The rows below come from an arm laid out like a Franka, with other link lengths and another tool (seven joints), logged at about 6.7 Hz.
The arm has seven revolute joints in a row. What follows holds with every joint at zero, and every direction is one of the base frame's.
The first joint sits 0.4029 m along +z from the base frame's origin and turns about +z.
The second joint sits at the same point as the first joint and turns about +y.
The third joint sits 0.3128 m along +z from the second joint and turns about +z.
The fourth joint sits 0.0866 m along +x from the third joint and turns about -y.
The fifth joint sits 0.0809 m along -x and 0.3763 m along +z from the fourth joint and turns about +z.
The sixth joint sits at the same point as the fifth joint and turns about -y.
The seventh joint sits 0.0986 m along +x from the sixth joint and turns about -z.
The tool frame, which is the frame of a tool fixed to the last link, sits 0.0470 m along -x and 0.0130 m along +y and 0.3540 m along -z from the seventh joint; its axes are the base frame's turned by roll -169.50, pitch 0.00 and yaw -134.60 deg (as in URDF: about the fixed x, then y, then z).
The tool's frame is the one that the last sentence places.
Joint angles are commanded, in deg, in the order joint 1, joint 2, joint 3, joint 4, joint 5, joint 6, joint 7. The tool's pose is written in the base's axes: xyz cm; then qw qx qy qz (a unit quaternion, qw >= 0). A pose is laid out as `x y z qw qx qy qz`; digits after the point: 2 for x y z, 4 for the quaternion.
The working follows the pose.
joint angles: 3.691, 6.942, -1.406, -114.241, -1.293, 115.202, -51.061
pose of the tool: 51.07 -1.51 21.98 0.0260 -0.7622 0.6462 -0.0288
Where each joint sits with the arm in this pose, in the base's axes (m; each line is computed from the numbers above, not from the rounded line before):
joint 1: 0.0000 0.0000 0.4029
joint 2: 0.0000 0.0000 0.4029
joint 3: 0.0377 0.0024 0.7134
joint 4: 0.1236 0.0058 0.7029
joint 5: 0.4872 0.0200 0.5773
joint 6: 0.4872 0.0200 0.5773
joint 7: 0.5851 0.0249 0.5670
the tool: 0.5107 -0.0151 0.2198

